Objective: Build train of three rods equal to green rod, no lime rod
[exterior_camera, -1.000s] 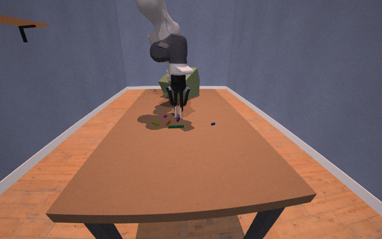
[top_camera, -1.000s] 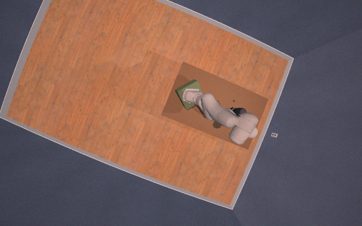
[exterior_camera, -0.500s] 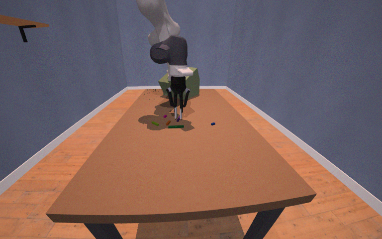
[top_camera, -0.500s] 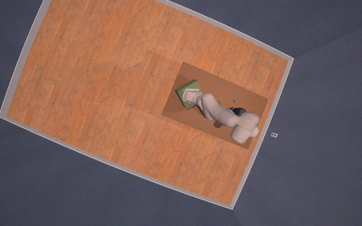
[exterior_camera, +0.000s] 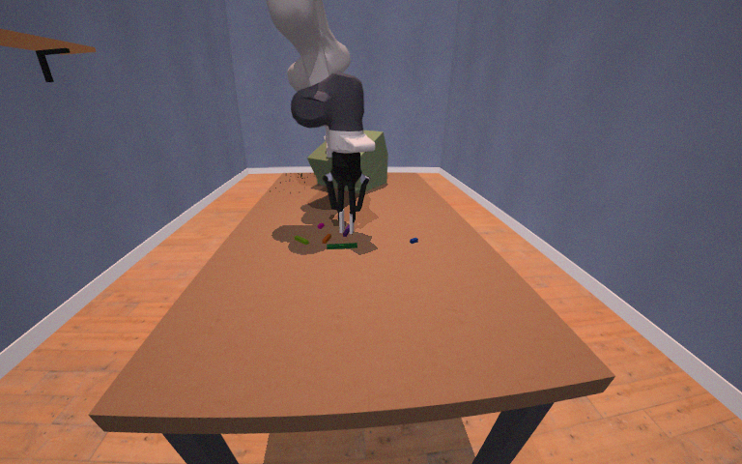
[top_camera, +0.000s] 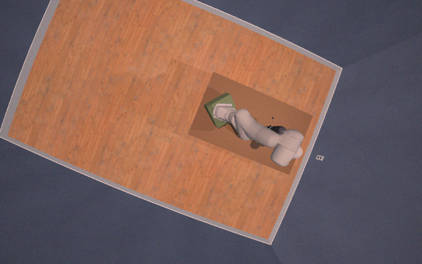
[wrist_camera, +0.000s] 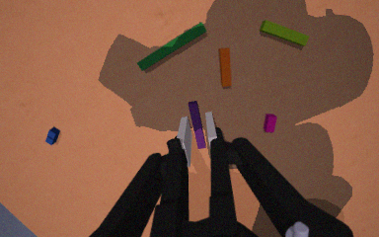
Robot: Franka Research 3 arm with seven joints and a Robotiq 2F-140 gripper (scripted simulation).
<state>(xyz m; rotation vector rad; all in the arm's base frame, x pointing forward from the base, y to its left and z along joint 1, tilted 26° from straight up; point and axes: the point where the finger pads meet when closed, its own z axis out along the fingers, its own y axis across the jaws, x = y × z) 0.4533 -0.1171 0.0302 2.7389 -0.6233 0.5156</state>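
Now: hand 30 mm above the purple rod. Also, from my hand: green rod: 90 mm ahead, 40 mm to the right, 30 mm below; orange rod: 70 mm to the right, 30 mm below, 30 mm ahead; magenta rod: 70 mm to the right, 50 mm behind, 30 mm below.
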